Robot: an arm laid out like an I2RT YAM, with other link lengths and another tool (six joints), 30 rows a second.
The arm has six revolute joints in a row. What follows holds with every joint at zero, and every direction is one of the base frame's. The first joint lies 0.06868 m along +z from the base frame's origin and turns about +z. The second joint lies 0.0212 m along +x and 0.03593 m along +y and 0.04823 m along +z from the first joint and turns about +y. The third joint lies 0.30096 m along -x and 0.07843 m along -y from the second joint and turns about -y. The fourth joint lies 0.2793 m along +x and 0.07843 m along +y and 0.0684 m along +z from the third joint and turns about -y. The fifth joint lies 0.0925 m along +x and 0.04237 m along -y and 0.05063 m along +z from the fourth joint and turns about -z. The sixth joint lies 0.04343 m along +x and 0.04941 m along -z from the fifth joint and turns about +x. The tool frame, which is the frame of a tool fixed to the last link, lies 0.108 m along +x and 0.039 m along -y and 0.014 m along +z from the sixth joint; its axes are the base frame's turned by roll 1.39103, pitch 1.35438 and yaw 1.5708 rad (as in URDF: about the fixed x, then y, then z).
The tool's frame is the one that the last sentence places.
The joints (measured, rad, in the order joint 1, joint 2, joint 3, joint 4, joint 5, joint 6), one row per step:
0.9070 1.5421 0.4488 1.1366 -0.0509 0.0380
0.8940 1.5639 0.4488 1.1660 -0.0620 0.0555
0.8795 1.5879 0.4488 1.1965 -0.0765 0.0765
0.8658 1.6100 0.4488 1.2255 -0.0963 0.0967
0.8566 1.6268 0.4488 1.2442 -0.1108 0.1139
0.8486 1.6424 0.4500 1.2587 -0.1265 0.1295
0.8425 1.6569 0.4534 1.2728 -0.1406 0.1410
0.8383 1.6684 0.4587 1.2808 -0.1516 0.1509
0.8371 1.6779 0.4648 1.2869 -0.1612 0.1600
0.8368 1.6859 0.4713 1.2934 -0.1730 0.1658
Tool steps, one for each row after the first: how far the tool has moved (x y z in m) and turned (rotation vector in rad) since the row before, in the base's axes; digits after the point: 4 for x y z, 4 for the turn. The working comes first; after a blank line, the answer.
Tool pose at each row, in the base's axes (x y z in m, rotation vector in rad; the steps are taken from these numbers as rounded here):
0.3052 0.3282 0.2255 -0.6839 1.4306 1.0971
0.3096 0.3267 0.2227 -0.6676 1.4286 1.1108
0.3141 0.3252 0.2191 -0.6508 1.4283 1.1283
0.3177 0.3242 0.2159 -0.6398 1.4259 1.1496
0.3201 0.3238 0.2126 -0.6313 1.4281 1.1672
0.3221 0.3241 0.2093 -0.6263 1.4313 1.1848
0.3239 0.3250 0.2074 -0.6241 1.4302 1.2000
0.3255 0.3263 0.2061 -0.6222 1.4302 1.2130
0.3262 0.3285 0.2056 -0.6220 1.4287 1.2267
0.3264 0.3311 0.2061 -0.6266 1.4232 1.2404

0.0044 -0.0015 -0.0028 0.0157 0.0092 -0.0011
0.0045 -0.0015 -0.0036 0.0166 0.0125 0.0011
0.0036 -0.0010 -0.0032 0.0161 0.0111 0.0073
0.0024 -0.0004 -0.0033 0.0106 0.0122 0.0064
0.0020 0.0003 -0.0033 0.0082 0.0120 0.0086
0.0018 0.0009 -0.0019 0.0080 0.0068 0.0087
0.0016 0.0013 -0.0013 0.0063 0.0066 0.0075
0.0007 0.0022 -0.0005 0.0065 0.0053 0.0090
0.0002 0.0026 0.0005 0.0062 0.0008 0.0119

